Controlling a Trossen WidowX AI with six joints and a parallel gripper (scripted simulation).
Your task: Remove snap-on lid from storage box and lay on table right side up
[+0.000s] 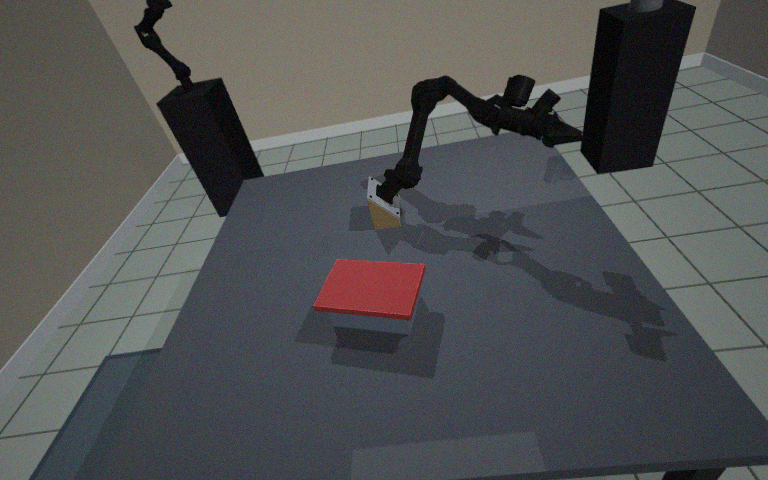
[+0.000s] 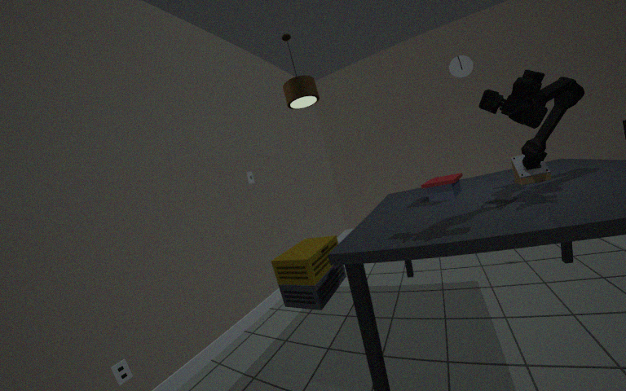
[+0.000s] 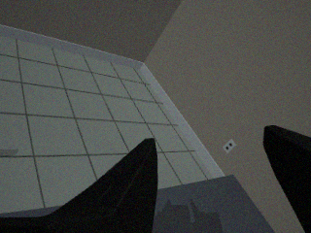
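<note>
Right now the red lid is 19 cm ahead of my gripper tip, 55 cm to the right of it and 22 cm below it. Round my gripper tip: storage box (19 cm ahead, 55 cm to the right, 26 cm below).
</note>
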